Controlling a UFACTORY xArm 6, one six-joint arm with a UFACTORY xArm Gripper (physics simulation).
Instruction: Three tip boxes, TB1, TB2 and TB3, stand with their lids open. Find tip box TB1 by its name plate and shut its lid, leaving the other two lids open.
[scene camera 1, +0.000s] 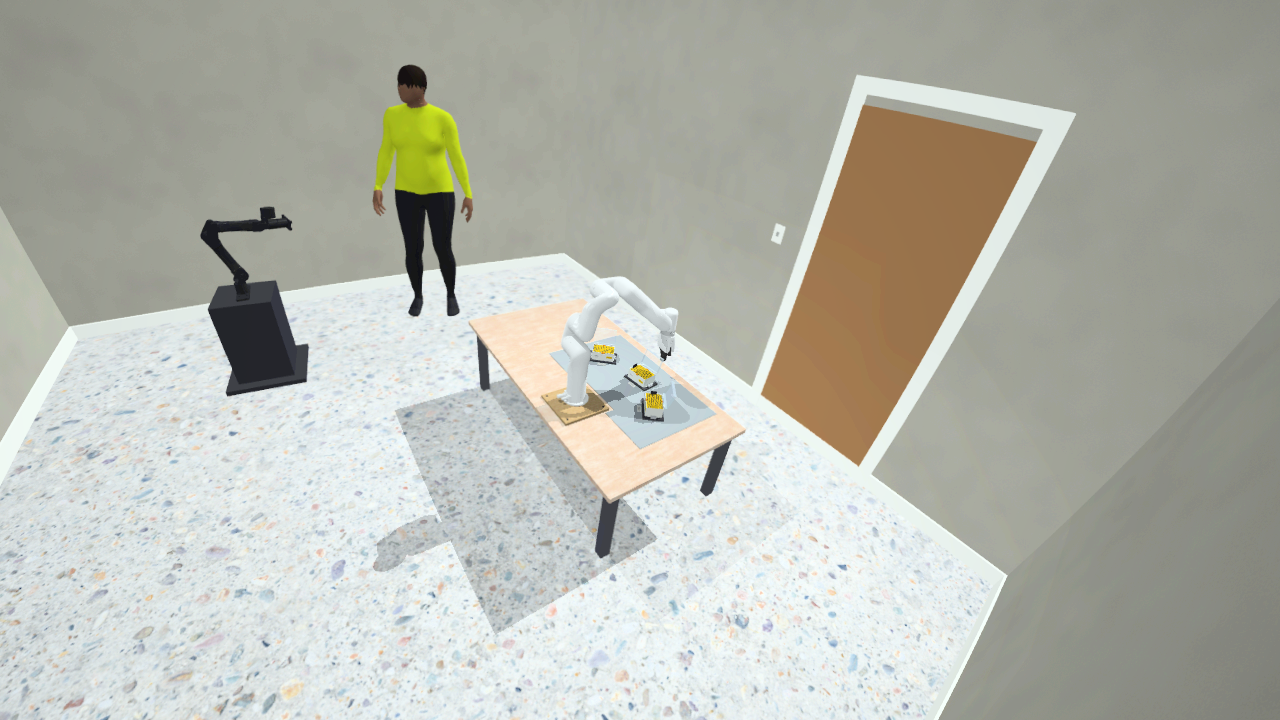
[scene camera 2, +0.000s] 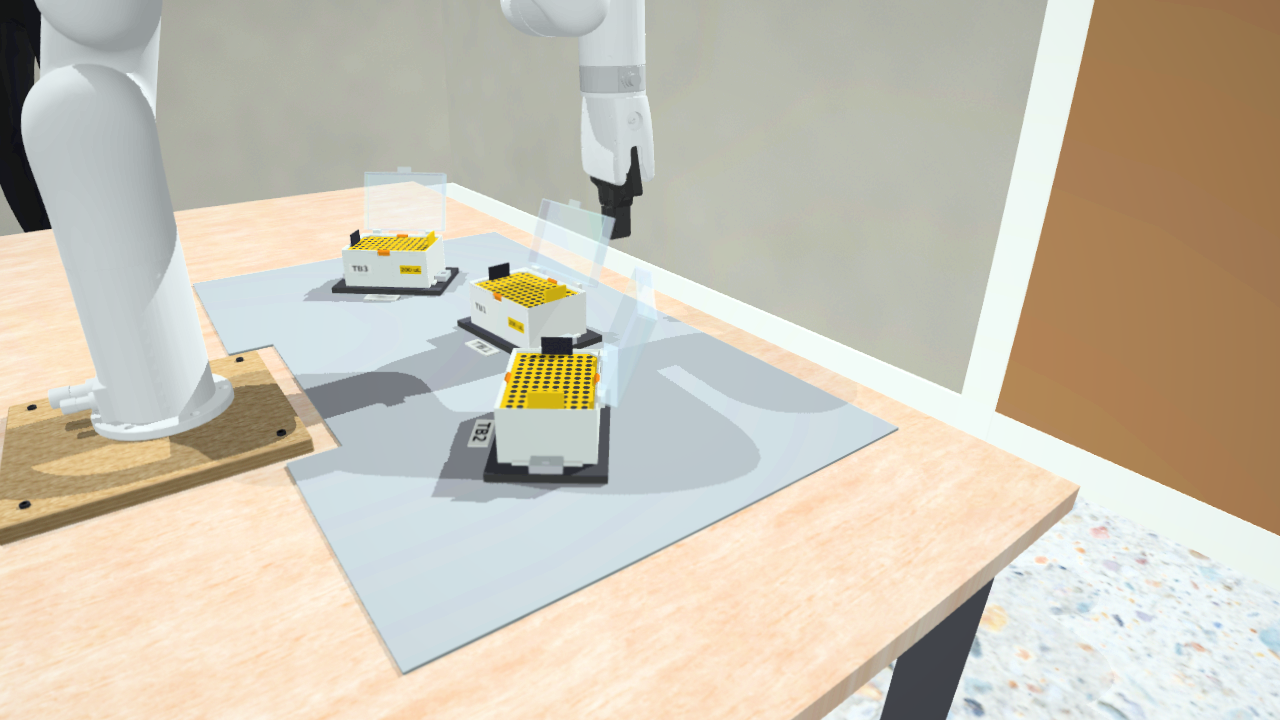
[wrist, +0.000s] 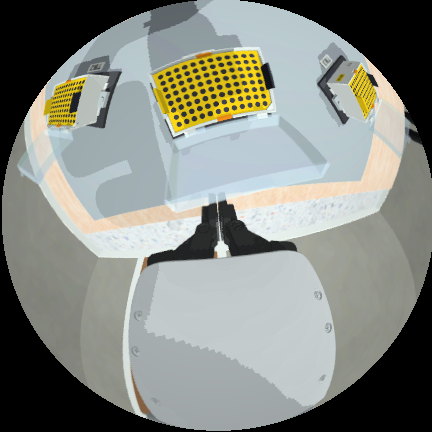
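Pixels of known places: gripper, fingertip midpoint: (scene camera 1: 662, 360) (scene camera 2: 616, 236) (wrist: 216, 203); arm's base at its link origin: (scene camera 1: 575, 398) (scene camera 2: 165, 408).
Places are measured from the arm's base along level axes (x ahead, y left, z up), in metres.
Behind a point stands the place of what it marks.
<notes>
Tip box TB1 (scene camera 1: 641, 374) {x 0.378, y 0.006, z 0.048 m} (scene camera 2: 528, 308) (wrist: 212, 90) {x 0.402, y 0.023, z 0.048 m}, white with a yellow tip rack, is the middle box. Its clear lid (scene camera 2: 571, 240) {x 0.465, y 0.045, z 0.094 m} (wrist: 245, 160) {x 0.468, y 0.045, z 0.102 m} stands open, leaning back on the side away from the arm's base. Tip box TB2 (scene camera 1: 654, 405) (scene camera 2: 547, 429) {x 0.292, y -0.260, z 0.032 m} (wrist: 82, 102) {x 0.353, y -0.157, z 0.043 m} is nearest in scene camera 2, its clear lid (scene camera 2: 631, 335) {x 0.351, y -0.294, z 0.118 m} open. Tip box TB3 (scene camera 1: 603, 352) (scene camera 2: 393, 261) {x 0.289, y 0.246, z 0.036 m} (wrist: 355, 90) is farthest there, its clear lid (scene camera 2: 404, 201) {x 0.337, y 0.353, z 0.093 m} open. My gripper (scene camera 1: 665, 357) {x 0.515, y 0.020, z 0.099 m} (scene camera 2: 616, 234) {x 0.515, y 0.020, z 0.099 m} (wrist: 216, 203) {x 0.515, y 0.020, z 0.099 m} is shut and empty, behind TB1's open lid; whether it touches the lid cannot be told.
The boxes stand on dark bases on a grey mat (scene camera 1: 644, 434) {x 0.191, y -0.343, z -0.009 m} (scene camera 2: 402, 573) {x 0.148, y -0.327, z -0.009 m} on the wooden table (scene camera 1: 626, 470) {x 0.005, y -0.497, z -0.012 m} (scene camera 2: 716, 617) {x 0.318, y -0.466, z -0.012 m}. The arm's base is bolted to a wooden board (scene camera 1: 563, 412) {x -0.098, y -0.078, z 0.001 m} (scene camera 2: 268, 447) {x 0.083, y -0.128, z 0.003 m}. A person (scene camera 1: 420, 152) and a dark arm on a pedestal (scene camera 1: 255, 340) stand away from the table.
</notes>
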